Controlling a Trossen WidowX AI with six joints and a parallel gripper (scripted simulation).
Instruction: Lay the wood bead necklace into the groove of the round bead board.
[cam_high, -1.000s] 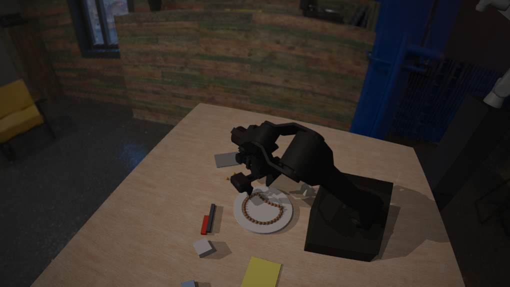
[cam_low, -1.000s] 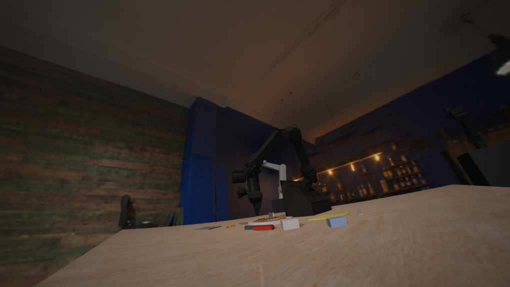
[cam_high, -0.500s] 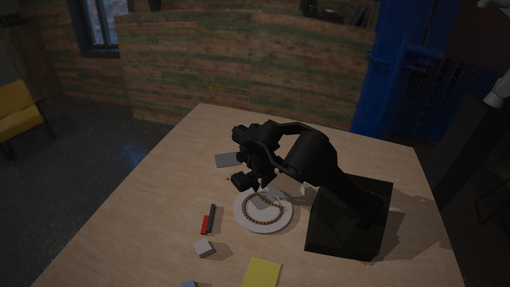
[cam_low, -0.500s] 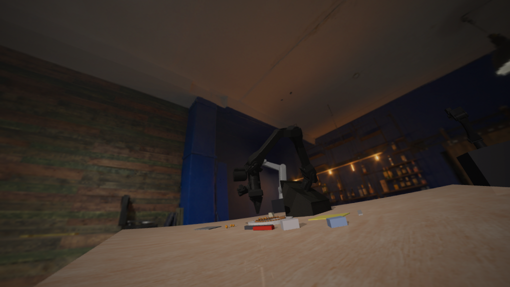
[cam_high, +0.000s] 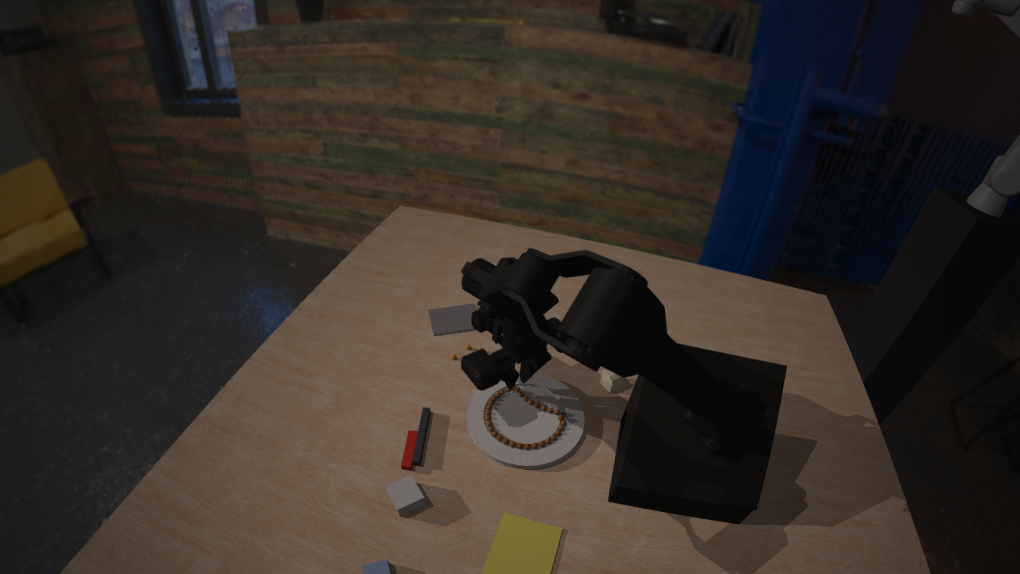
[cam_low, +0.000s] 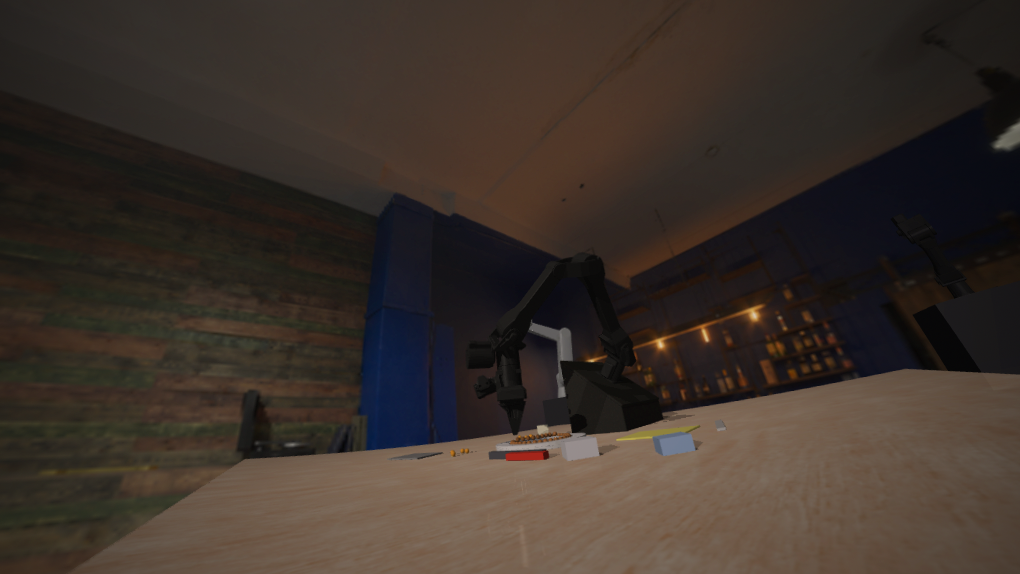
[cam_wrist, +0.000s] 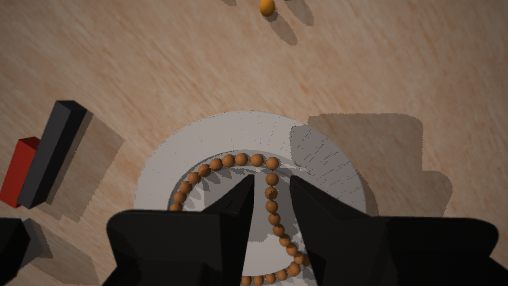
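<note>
My gripper tip is now 30 mm past the round white bead board, 50 mm to the right of it and 20 mm above it. Also, from my gripper tip: grey tile 170 mm ahead, 160 mm to the right, 30 mm below; dark bar 130 mm ahead, 150 mm to the left, 20 mm below; pale cube 170 mm behind, 70 mm to the right, 10 mm below.
</note>
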